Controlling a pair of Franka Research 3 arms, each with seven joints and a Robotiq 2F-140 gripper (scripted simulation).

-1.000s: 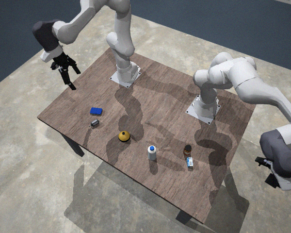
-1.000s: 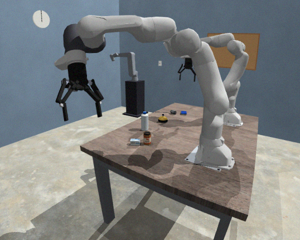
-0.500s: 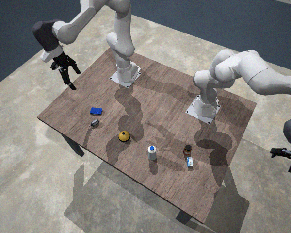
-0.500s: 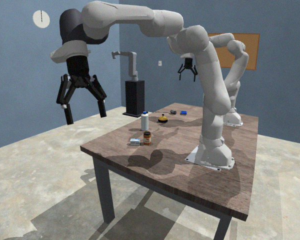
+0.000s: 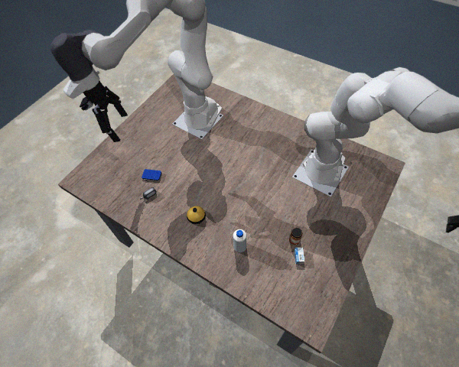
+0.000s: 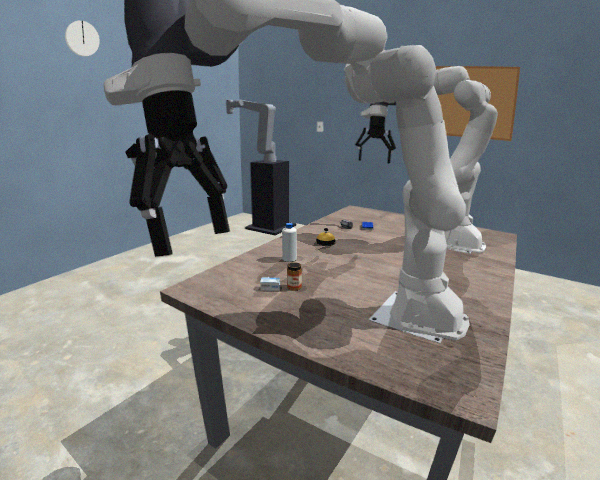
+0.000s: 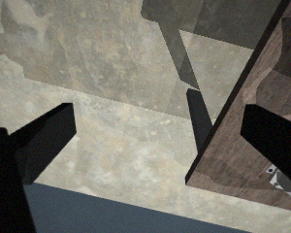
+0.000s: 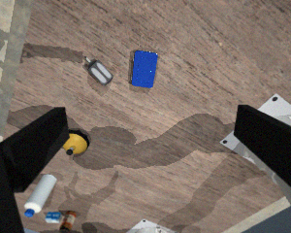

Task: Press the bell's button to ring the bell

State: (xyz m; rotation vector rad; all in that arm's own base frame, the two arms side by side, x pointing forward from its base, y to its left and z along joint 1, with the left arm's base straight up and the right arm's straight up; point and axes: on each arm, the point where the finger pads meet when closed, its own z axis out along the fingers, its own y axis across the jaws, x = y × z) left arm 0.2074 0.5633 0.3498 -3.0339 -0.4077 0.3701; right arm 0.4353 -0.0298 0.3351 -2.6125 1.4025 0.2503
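Note:
My right hand is 38 cm to the right of the black button, 28 cm above it and 7 cm short of it. Also, from my right hand: white bottle 62 cm to the left, 27 cm below, 10 cm ahead; bell 38 cm to the left, 30 cm below, 7 cm ahead; blue box 32 cm below, 7 cm to the left, 1 cm behind.

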